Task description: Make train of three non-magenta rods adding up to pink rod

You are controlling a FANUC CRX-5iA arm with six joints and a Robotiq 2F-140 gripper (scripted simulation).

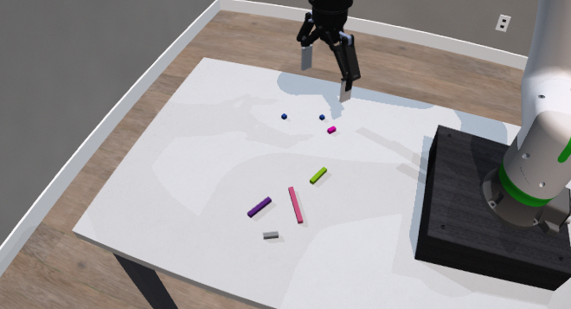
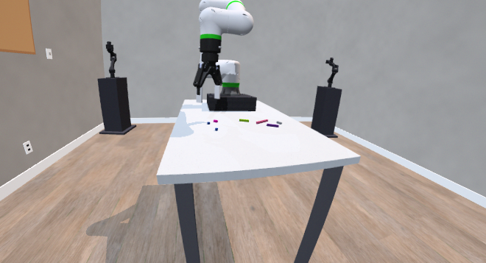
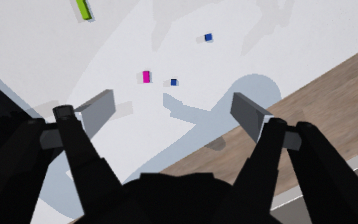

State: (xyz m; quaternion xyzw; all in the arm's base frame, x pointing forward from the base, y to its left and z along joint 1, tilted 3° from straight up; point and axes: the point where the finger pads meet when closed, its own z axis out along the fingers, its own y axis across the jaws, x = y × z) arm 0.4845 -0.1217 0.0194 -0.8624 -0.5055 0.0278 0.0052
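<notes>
The grey rod is 360 mm to the left of my hand, 120 mm below it and 40 mm behind it. Also, from my hand: magenta rod: 120 mm below, 40 mm behind, 30 mm to the left; lime rod: 180 mm to the left, 120 mm below, 70 mm behind; pink rod: 270 mm to the left, 120 mm below, 60 mm behind.
</notes>
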